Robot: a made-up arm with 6 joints. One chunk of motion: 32 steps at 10 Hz.
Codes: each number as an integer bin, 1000 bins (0 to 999) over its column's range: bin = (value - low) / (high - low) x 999, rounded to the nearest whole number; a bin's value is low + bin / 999 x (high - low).
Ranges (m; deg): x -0.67..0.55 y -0.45..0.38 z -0.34..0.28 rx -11..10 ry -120..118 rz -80..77
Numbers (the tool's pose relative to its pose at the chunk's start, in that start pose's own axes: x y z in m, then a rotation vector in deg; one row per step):
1: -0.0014 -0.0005 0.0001 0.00 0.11 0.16
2: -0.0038 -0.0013 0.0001 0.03 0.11 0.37
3: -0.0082 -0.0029 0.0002 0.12 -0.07 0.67
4: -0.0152 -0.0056 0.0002 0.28 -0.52 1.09
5: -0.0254 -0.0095 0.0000 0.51 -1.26 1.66
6: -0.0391 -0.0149 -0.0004 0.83 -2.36 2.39
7: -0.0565 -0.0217 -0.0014 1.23 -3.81 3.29
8: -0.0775 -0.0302 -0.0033 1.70 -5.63 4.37
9: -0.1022 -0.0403 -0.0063 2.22 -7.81 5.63
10: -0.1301 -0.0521 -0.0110 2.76 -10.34 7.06
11: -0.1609 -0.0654 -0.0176 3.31 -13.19 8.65
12: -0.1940 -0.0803 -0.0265 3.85 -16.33 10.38
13: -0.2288 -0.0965 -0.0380 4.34 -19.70 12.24
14: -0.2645 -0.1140 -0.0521 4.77 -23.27 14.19
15: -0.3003 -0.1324 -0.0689 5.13 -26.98 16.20
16: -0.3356 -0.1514 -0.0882 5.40 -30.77 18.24
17: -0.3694 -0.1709 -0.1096 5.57 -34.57 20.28
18: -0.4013 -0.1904 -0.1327 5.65 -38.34 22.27
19: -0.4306 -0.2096 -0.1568 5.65 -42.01 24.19
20: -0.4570 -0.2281 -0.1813 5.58 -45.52 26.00
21: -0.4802 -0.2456 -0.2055 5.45 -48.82 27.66
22: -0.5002 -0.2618 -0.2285 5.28 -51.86 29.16
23: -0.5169 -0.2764 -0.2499 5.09 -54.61 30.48
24: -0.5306 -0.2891 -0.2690 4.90 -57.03 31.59
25: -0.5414 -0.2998 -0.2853 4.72 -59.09 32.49
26: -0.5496 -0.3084 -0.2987 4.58 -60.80 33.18
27: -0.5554 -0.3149 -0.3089 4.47 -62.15 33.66
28: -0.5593 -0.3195 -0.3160 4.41 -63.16 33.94
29: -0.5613 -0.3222 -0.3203 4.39 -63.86 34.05
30: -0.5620 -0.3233 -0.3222 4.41 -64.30 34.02
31: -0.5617 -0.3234 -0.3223 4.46 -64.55 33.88
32: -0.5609 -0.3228 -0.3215 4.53 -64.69 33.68
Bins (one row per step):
1: 547 541 548 523 504 510
2: 546 540 548 525 504 511
3: 542 538 548 529 503 513
4: 536 535 548 537 502 516
5: 528 530 548 548 498 520
6: 517 524 547 563 494 524
7: 502 516 546 582 488 530
8: 485 505 543 604 480 537
9: 465 493 538 629 471 545
10: 442 479 530 655 460 554
11: 417 463 519 681 448 564
12: 390 445 505 706 435 575
13: 361 425 487 730 421 587
14: 332 404 464 750 406 599
15: 303 382 437 767 390 612
16: 274 359 406 780 375 625
17: 246 336 371 788 359 638
18: 220 312 334 792 343 651
19: 196 289 295 792 327 663
20: 174 267 256 789 313 674
21: 155 246 217 783 299 685
22: 139 227 180 774 286 695
23: 125 209 145 765 274 703
24: 114 194 114 756 264 710
25: 105 181 88 748 256 716
26: 99 170 67 741 248 720
27: 94 163 50 736 243 723
28: 91 157 39 733 239 725
29: 89 154 32 732 236 726
30: 88 152 29 733 234 726
31: 89 152 29 735 233 725
32: 89 153 30 739 232 723

